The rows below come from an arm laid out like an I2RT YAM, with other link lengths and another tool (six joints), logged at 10 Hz.
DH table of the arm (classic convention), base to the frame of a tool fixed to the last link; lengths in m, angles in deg. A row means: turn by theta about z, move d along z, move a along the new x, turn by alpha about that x. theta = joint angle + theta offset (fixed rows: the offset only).
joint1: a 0.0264, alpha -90, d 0.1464, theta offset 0
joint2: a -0.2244, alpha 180, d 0, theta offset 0
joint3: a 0.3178, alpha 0, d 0, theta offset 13.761
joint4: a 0.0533, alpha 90, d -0.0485, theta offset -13.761
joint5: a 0, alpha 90, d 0.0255, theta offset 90
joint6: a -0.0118, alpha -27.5, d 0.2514, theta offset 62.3
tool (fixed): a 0, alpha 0, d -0.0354, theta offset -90
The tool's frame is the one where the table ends.
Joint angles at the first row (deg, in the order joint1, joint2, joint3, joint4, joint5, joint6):
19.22, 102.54, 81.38, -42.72, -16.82, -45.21
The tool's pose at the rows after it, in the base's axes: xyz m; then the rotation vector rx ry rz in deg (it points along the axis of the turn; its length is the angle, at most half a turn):
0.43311 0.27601 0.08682 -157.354 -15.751 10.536
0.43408 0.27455 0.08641 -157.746 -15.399 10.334
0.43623 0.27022 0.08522 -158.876 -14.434 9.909
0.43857 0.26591 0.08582 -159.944 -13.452 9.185
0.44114 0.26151 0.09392 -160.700 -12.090 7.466
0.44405 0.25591 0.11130 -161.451 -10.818 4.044
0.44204 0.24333 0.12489 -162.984 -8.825 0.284
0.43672 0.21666 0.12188 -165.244 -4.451 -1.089
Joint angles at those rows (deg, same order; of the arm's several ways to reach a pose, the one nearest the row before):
19.22, 102.48, 81.38, -42.76, -16.73, -45.17
19.22, 102.48, 81.38, -42.72, -16.27, -45.08
19.22, 102.45, 81.38, -42.74, -14.98, -44.88
19.22, 102.21, 81.36, -42.74, -13.69, -44.64
19.22, 101.01, 81.30, -42.87, -12.40, -43.99
19.22, 98.50, 81.03, -43.00, -10.79, -43.40
19.05, 94.41, 78.54, -42.61, -8.25, -42.98
17.47, 90.28, 74.00, -42.24, -5.58, -42.72

